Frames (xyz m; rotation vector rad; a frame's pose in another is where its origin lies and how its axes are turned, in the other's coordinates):
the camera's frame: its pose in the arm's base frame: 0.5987 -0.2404 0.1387 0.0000 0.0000 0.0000
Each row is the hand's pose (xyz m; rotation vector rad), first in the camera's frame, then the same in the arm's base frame.
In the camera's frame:
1: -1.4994 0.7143 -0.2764 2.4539 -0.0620 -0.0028
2: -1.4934 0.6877 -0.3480 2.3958 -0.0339 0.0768
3: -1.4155 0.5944 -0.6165 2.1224 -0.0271 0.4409
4: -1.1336 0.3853 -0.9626 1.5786 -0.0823 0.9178
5: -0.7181 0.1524 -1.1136 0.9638 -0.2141 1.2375
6: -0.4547 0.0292 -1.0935 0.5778 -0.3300 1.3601
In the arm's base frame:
1: -0.9007 0.4739 -0.1377 2.4539 -0.0620 -0.0028
2: -0.8947 0.4473 -0.2093 2.3958 -0.0339 0.0768
3: -0.8168 0.3540 -0.4778 2.1224 -0.0271 0.4409
4: -0.5349 0.1449 -0.8239 1.5786 -0.0823 0.9178
5: -0.1194 -0.0880 -0.9749 0.9638 -0.2141 1.2375
6: 0.1440 -0.2112 -0.9548 0.5778 -0.3300 1.3601

